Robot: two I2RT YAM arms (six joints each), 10 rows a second.
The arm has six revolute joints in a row. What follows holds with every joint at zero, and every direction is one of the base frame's.
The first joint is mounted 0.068 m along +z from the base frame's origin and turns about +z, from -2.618 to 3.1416 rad.
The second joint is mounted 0.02 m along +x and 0.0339 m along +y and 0.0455 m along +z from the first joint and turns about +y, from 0 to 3.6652 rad.
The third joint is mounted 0.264 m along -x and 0.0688 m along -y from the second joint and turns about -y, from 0 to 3.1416 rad.
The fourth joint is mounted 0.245 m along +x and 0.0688 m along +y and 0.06 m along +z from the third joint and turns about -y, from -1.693 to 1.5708 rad.
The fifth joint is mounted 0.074 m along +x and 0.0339 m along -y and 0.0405 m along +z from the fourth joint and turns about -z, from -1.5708 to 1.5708 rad.
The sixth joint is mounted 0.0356 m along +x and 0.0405 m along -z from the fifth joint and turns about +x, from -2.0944 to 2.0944 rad.
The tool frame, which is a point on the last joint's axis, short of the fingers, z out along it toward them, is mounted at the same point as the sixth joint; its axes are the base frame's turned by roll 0, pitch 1.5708 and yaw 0 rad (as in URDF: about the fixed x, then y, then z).
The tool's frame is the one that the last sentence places.
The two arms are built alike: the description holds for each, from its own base.
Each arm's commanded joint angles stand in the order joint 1, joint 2, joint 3, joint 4, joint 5, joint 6.
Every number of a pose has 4 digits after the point. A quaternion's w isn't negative.
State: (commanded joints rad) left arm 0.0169 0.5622 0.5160 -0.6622 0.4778 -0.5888; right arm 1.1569 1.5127 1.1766 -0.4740 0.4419 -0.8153
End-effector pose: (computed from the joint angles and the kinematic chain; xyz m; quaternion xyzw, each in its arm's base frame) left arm 0.1246 -0.0143 0.2341 -0.1688 0.8720 -0.3208 0.3290; right arm 0.1462 0.2951 0.2760 -0.7106 0.5679 -0.1390 0.3915
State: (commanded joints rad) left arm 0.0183 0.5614 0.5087 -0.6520 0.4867 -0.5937; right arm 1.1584 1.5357 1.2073 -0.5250 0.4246 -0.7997
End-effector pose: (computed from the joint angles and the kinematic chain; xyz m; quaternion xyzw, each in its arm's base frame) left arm 0.1250 -0.0144 0.2327 -0.1690 0.8705 -0.3253 0.3285; right arm 0.1465 0.2983 0.2749 -0.7184 0.5720 -0.1329 0.3729
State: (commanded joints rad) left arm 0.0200 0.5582 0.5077 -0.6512 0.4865 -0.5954; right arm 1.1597 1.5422 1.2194 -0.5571 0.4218 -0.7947
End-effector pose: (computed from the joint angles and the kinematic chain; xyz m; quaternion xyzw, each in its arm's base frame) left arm 0.1246 -0.0142 0.2328 -0.1700 0.8697 -0.3254 0.3298; right arm 0.1459 0.2982 0.2745 -0.7230 0.5734 -0.1336 0.3614
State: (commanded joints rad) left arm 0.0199 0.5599 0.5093 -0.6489 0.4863 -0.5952; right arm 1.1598 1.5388 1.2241 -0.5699 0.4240 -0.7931
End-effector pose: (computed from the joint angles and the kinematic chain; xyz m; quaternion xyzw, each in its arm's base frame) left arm 0.1250 -0.0142 0.2333 -0.1695 0.8694 -0.3255 0.3308; right arm 0.1455 0.2972 0.2762 -0.7231 0.5742 -0.1349 0.3595
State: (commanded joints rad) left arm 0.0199 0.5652 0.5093 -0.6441 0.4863 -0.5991; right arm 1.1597 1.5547 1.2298 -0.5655 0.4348 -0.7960
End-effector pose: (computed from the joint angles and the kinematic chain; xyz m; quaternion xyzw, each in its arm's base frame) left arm 0.1260 -0.0141 0.2332 -0.1713 0.8691 -0.3261 0.3300; right arm 0.1472 0.3001 0.2735 -0.7232 0.5741 -0.1411 0.3572
